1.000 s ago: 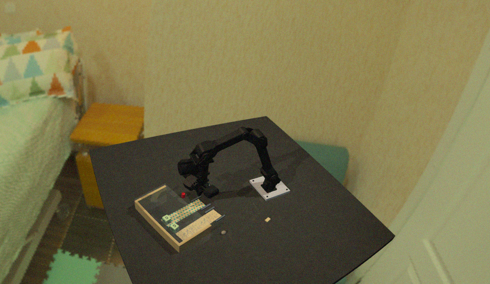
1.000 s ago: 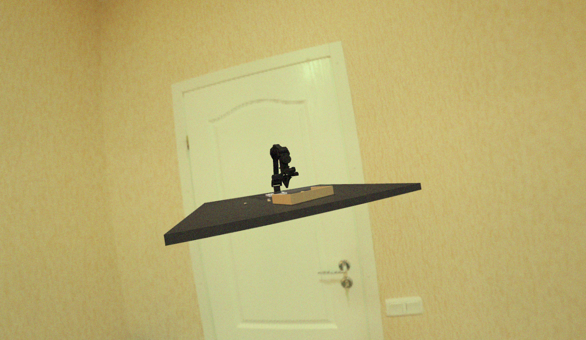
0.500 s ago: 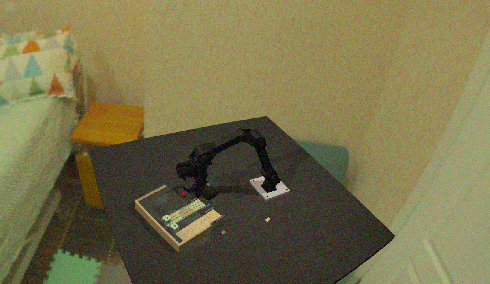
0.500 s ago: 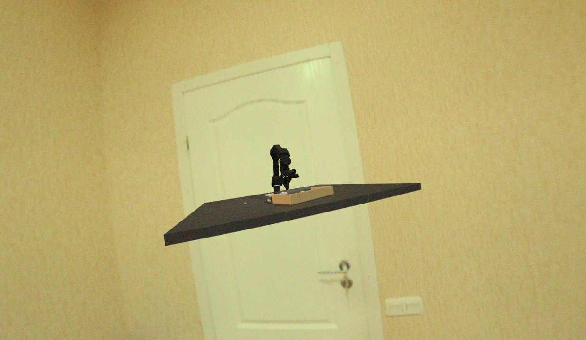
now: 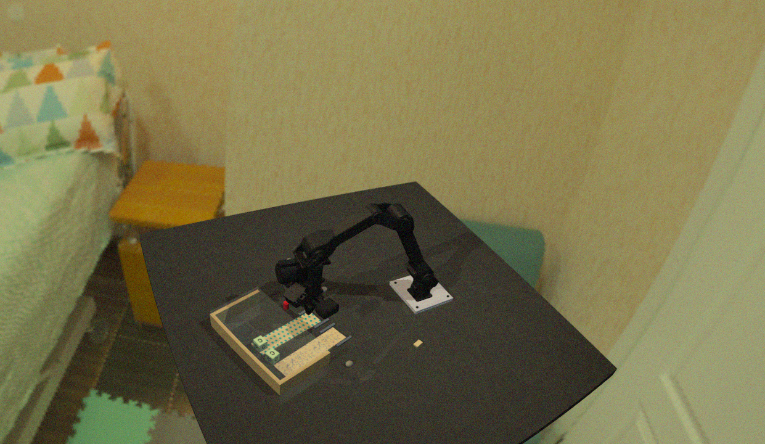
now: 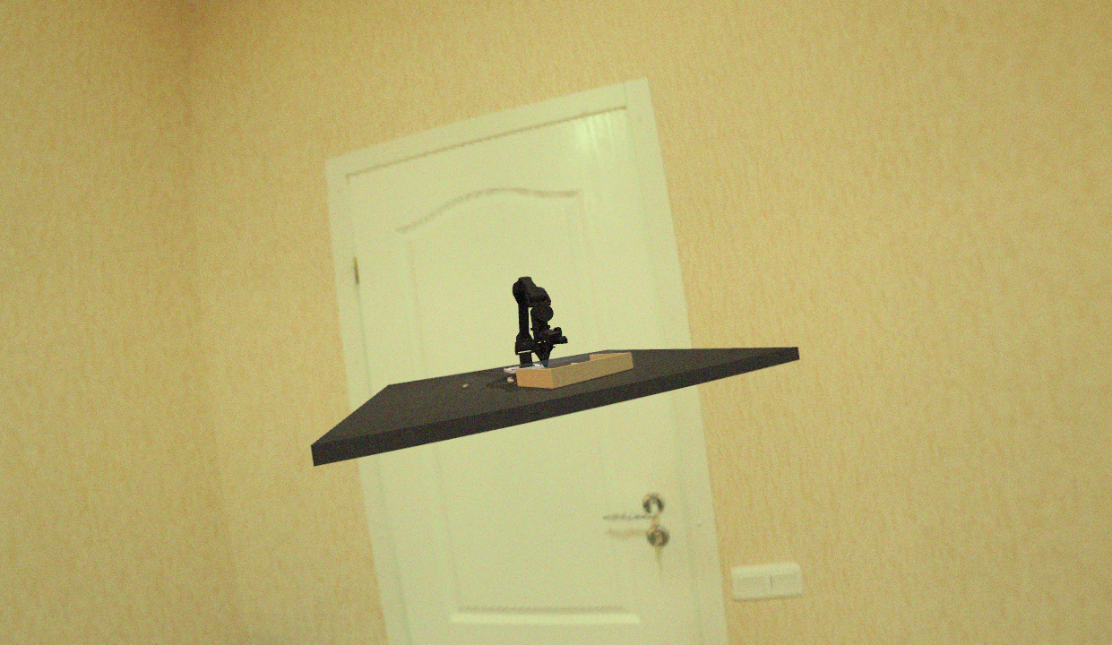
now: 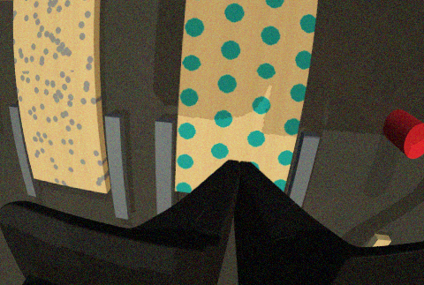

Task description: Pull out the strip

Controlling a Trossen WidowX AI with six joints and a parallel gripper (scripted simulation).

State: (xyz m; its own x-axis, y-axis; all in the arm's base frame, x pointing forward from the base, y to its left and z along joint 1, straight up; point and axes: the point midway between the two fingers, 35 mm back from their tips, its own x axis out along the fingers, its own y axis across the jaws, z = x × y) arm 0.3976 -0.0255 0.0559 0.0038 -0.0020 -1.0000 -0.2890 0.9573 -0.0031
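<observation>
The grey disc is 11 cm to the right of my gripper tip, 11 cm behind it and 3 cm below it. From my gripper tip the other things lie so: tan block: 27 cm behind, 21 cm to the left, 3 cm below; red cylinder: 8 cm to the right, 4 cm ahead, 2 cm below.
</observation>
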